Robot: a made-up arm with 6 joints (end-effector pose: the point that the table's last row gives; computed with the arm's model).
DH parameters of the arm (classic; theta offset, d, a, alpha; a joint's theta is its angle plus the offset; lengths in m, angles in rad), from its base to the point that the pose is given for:
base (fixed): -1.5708 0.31 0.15 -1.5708
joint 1: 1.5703 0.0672 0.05 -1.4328
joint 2: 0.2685 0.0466 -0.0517 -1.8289
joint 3: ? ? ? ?
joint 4: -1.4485 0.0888 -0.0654 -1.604
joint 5: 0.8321 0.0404 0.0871 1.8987
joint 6: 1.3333 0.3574 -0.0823 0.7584
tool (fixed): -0.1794 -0.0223 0 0
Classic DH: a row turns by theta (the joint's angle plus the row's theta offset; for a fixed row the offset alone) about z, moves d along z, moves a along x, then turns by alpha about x.
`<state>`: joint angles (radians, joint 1 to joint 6).
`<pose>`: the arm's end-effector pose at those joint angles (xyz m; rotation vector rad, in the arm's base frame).
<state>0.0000 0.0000 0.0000 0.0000 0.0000 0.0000</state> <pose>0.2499 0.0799 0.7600 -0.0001 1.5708 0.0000</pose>
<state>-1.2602 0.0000 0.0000 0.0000 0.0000 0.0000</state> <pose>0.2499 0.3487 0.2286 -0.9775 1.3403 -0.9774</pose>
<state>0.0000 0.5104 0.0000 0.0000 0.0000 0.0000</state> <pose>0.4730 0.0489 0.6233 0.0593 2.0756 0.0590</pose>
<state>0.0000 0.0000 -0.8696 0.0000 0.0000 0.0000</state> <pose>0.2930 -0.3447 0.7149 0.8375 1.5699 0.4838</pose>
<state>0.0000 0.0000 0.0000 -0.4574 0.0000 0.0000</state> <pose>0.2038 0.0610 0.8539 0.0763 1.1200 -0.0400</pose>
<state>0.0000 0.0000 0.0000 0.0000 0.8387 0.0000</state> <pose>0.2988 -0.1572 0.7121 0.3508 1.5576 -0.8642</pose>
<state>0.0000 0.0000 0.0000 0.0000 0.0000 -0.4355</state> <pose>0.2270 0.1062 0.7503 -0.1982 1.2620 -0.2787</pose>
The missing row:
joint 3: -0.1166 0.1492 -0.332 1.5976
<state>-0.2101 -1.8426 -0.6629 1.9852 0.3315 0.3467</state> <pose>-0.1056 -0.1005 0.0922 -0.6452 1.9366 -0.2988</pose>
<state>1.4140 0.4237 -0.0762 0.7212 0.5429 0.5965</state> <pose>0.3632 -0.2483 0.3606 -0.4556 -2.4010 -1.6529</pose>
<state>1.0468 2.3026 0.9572 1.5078 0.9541 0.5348</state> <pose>0.1939 0.0512 0.2746 2.5753 -1.2258 -0.1987</pose>
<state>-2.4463 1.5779 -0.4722 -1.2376 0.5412 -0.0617</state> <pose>0.6467 0.0168 0.6092 -0.6061 -0.5501 -2.2273</pose>
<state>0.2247 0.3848 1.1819 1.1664 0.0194 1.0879</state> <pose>0.0713 0.1148 0.2819 -0.2277 -2.7003 0.8332</pose>
